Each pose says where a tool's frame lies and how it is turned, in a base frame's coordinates. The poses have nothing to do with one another.
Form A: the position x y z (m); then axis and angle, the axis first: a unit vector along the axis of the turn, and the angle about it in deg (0 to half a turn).
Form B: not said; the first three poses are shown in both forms.
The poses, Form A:
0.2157 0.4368 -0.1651 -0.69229 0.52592 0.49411 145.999
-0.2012 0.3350 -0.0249 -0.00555 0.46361 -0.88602 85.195
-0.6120 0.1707 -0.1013 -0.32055 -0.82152 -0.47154 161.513
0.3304 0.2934 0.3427 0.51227 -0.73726 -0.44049 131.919
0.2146 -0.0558 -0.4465 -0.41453 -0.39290 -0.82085 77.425
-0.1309 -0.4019 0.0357 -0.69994 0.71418 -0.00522 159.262
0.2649 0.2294 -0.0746 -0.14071 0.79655 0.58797 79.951
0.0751 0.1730 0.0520 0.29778 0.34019 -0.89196 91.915
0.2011 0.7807 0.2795 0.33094 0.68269 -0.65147 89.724
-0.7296 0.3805 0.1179 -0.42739 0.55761 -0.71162 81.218
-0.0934 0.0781 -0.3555 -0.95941 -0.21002 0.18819 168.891
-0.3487 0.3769 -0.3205 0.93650 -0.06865 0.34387 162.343
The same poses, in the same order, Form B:
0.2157 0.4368 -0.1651 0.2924 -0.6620 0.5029 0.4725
-0.2012 0.3350 -0.0249 0.7361 -0.0038 0.3138 -0.5997
-0.6120 0.1707 -0.1013 0.1606 -0.3164 -0.8109 -0.4654
0.3304 0.2934 0.3427 0.4074 0.4678 -0.6733 -0.4023
0.2146 -0.0558 -0.4465 0.7803 -0.2593 -0.2457 -0.5134
-0.1309 -0.4019 0.0357 0.1800 -0.6885 0.7025 -0.0051
0.2649 0.2294 -0.0746 0.7663 -0.0904 0.5118 0.3777
0.0751 0.1730 0.0520 0.6952 0.2141 0.2445 -0.6412
0.2011 0.7807 0.2795 0.7088 0.2334 0.4816 -0.4595
-0.7296 0.3805 0.1179 0.7592 -0.2782 0.3629 -0.4632
-0.0934 0.0781 -0.3555 0.0968 -0.9549 -0.2090 0.1873
-0.3487 0.3769 -0.3205 0.1535 0.9254 -0.0678 0.3398

